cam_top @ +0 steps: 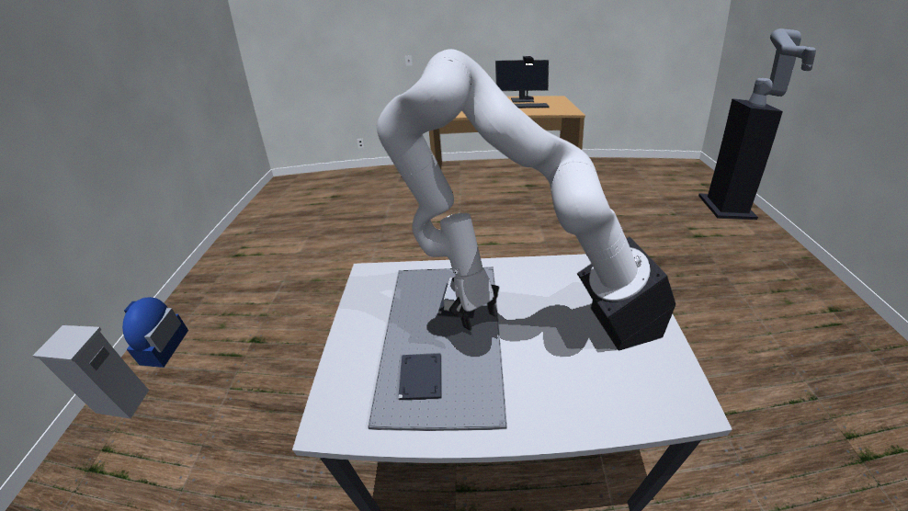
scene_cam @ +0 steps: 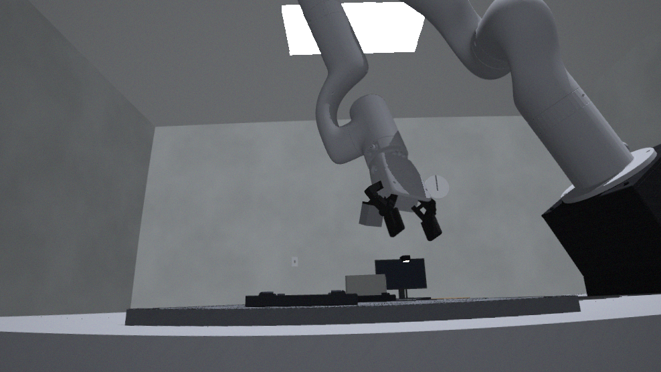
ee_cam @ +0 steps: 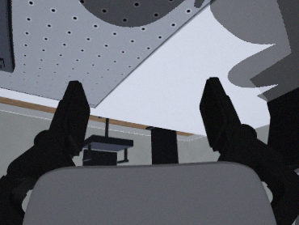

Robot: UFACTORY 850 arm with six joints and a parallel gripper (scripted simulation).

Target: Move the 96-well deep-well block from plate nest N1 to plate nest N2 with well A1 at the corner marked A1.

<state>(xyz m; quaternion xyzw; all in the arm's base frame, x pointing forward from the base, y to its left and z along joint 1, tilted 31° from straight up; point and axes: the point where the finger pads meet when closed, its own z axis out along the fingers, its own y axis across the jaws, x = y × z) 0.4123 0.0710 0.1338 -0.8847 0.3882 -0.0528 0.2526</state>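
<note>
My hand is 90 mm short of the grey 96-well deep-well block, 200 mm to the left of it and 80 mm above it. From my hand the other things lie so: plate nest N1: 90 mm ahead, 200 mm to the right, 110 mm below; dark plate nest N2: 170 mm ahead, 140 mm to the left, 110 mm below.
</note>
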